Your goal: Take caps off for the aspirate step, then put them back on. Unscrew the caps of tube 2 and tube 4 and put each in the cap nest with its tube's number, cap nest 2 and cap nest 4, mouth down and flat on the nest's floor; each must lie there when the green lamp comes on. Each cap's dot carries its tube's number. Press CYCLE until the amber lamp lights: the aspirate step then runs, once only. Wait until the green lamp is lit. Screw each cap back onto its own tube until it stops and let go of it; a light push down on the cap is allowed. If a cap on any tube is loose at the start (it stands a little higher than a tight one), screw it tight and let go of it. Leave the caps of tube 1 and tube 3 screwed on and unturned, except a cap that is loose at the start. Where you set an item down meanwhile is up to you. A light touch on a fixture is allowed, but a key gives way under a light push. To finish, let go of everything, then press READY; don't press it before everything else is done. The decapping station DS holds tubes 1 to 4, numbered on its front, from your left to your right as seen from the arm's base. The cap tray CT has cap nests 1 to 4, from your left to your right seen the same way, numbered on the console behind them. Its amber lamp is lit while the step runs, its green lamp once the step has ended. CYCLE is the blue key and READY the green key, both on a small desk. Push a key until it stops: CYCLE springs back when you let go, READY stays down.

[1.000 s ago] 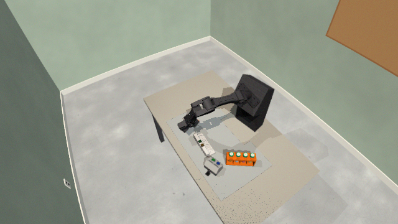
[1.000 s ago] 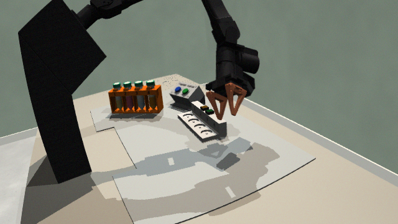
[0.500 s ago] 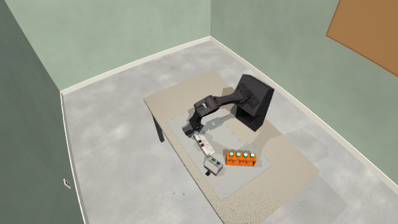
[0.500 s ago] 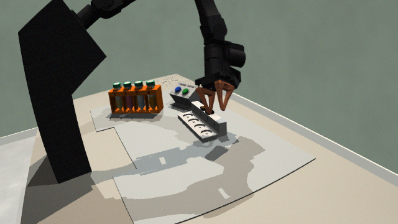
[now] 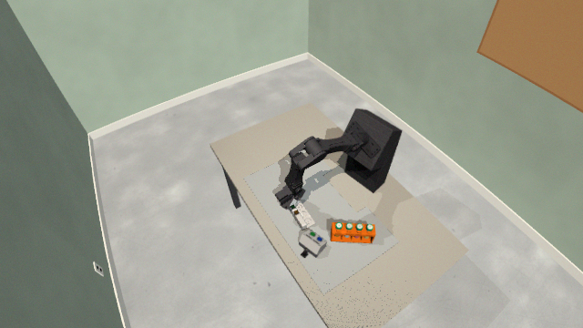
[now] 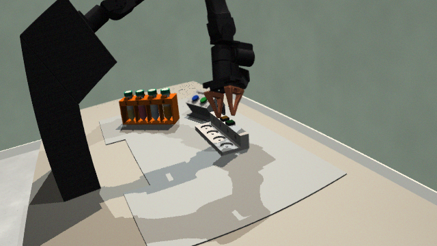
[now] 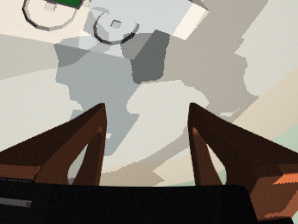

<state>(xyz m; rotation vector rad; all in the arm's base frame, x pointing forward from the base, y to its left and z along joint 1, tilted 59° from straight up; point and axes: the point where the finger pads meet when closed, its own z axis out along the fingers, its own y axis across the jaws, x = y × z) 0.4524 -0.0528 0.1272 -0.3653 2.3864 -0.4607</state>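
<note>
My hand is 300 mm past the cap 1, 330 mm to the right of it and 10 mm below it. Also, from my hand: green ready key (20 mm behind, 250 mm to the left, 30 mm below); then blue cycle key (50 mm behind, 290 mm to the left, 30 mm below).
</note>
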